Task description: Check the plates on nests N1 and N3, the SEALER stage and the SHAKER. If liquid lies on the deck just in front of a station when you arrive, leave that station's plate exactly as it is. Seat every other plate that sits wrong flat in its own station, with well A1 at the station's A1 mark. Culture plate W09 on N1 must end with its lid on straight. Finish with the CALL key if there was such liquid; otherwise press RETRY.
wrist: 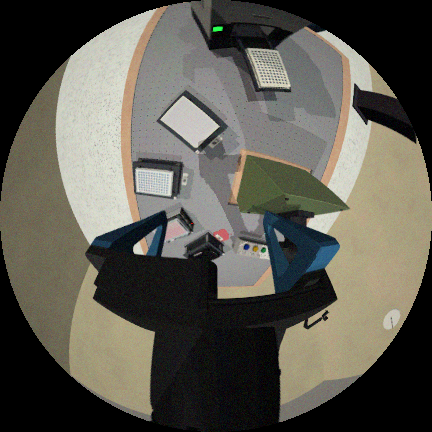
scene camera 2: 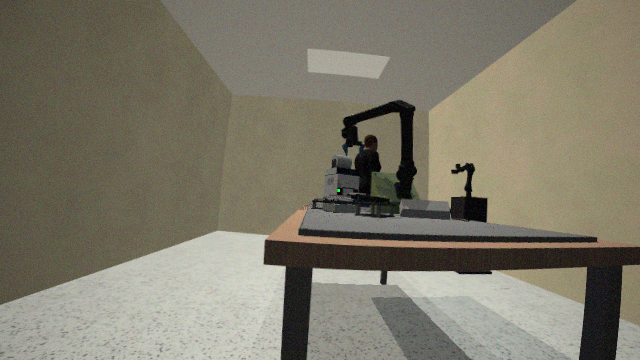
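Where they show: gripper, between the fingertips: (wrist: 214, 215) (scene camera 2: 353, 156); arm's base, origin of its link: (wrist: 294, 212) (scene camera 2: 402, 191).
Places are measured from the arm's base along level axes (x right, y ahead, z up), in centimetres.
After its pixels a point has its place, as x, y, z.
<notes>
My gripper (scene camera 2: 353, 150) {10.4, 30.1, 21.4} (wrist: 214, 215) {10.4, 30.1, 21.4} is open and empty, high above the deck. In the wrist view, a pale well plate (wrist: 269, 68) {37.7, 22.2, -1.5} lies on the stage of the machine with a green light, likely the SEALER. A plain white-topped plate (wrist: 192, 122) {17.6, 36.1, -4.5} lies on a dark, turned nest. A white well plate (wrist: 154, 181) {-1.6, 45.6, -7.4} sits offset toward the lower left on its dark station. A pink plate (wrist: 177, 227) {-18.7, 36.7, -6.3} lies at a dark station with a red light, partly behind the left finger. A key box (wrist: 255, 248) {-26.7, 1.3, -6.9} has blue, yellow and green keys. Station labels and A1 marks are unreadable.
A black holder (wrist: 204, 245) {-28.7, 24.8, -7.7} stands near a red patch (wrist: 221, 234) {-26.5, 17.3, -13.5} on the deck; whether that is liquid is unclear. A green wedge-shaped block (wrist: 285, 185) {10.8, 14.9, 8.5} stands right of the deck's middle. A person (scene camera 2: 367, 160) is behind the arm. A smaller arm (scene camera 2: 469, 177) stands at the right.
</notes>
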